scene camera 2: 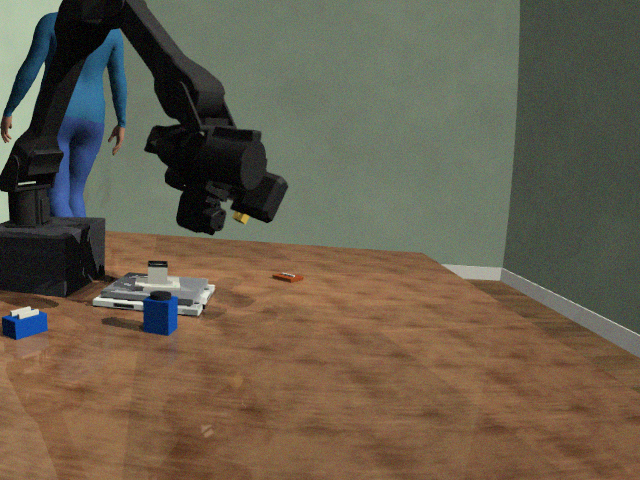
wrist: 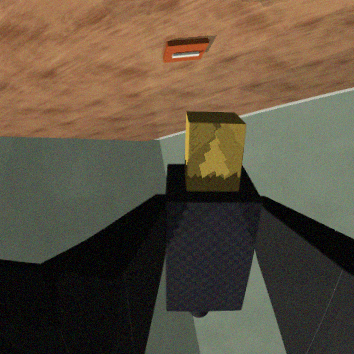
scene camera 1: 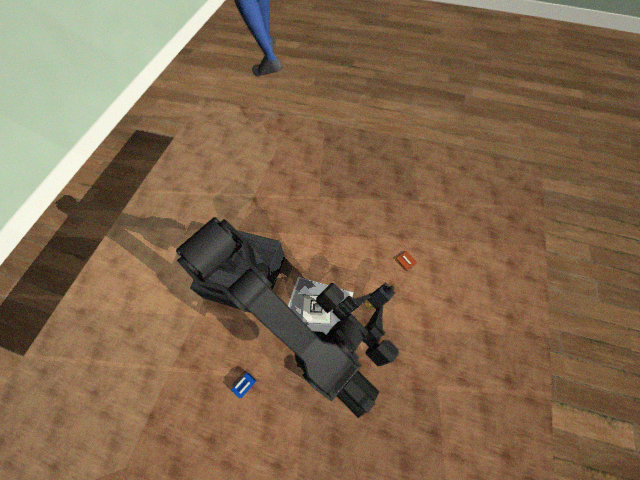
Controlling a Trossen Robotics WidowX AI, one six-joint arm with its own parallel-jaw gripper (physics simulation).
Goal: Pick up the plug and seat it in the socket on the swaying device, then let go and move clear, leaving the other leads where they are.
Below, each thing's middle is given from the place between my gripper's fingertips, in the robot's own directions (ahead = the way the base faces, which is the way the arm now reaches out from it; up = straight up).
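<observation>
Relative to the device point(scene camera 2: 137, 286), my hand is 130 mm above, 130 mm past and 30 mm to the left. Plug point(wrist: 212, 209): 10 mm above my hand, 10 mm ahead of it, 10 mm to the left of it. Red-brown lead point(wrist: 184, 49): 150 mm below my hand, 180 mm to the left of it, 80 mm ahead of it. Going by their middles, of the things named here the plug is the nearest to my hand and the red-brown lead the farthest from it.
</observation>
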